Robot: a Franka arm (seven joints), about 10 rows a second.
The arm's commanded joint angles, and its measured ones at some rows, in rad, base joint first. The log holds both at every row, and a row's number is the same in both.
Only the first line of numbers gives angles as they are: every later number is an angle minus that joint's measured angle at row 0.
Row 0, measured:
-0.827 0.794 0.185 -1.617 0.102 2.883 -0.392
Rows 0 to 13, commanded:
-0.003 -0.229 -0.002 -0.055 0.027 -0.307 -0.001
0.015 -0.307 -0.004 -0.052 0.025 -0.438 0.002
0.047 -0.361 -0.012 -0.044 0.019 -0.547 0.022
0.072 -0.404 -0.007 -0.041 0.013 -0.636 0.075
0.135 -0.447 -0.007 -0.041 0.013 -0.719 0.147
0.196 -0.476 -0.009 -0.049 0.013 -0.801 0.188
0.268 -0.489 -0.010 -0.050 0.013 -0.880 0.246
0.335 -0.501 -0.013 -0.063 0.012 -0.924 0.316
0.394 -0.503 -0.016 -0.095 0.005 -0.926 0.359
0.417 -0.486 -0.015 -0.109 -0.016 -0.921 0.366
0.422 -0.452 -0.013 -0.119 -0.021 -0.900 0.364
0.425 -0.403 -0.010 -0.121 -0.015 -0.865 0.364
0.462 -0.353 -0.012 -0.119 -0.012 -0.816 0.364
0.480 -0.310 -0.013 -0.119 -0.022 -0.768 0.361
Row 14, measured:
0.444 -0.372 -0.006 -0.130 -0.008 -0.825 0.360
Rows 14 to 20, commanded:
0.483 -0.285 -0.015 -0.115 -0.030 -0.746 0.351
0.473 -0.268 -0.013 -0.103 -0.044 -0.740 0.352
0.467 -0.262 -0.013 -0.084 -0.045 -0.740 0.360
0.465 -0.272 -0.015 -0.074 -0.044 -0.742 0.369
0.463 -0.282 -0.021 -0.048 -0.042 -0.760 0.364
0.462 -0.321 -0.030 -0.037 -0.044 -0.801 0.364
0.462 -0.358 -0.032 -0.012 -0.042 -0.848 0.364
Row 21, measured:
0.462 -0.289 -0.026 -0.034 -0.026 -0.773 0.360
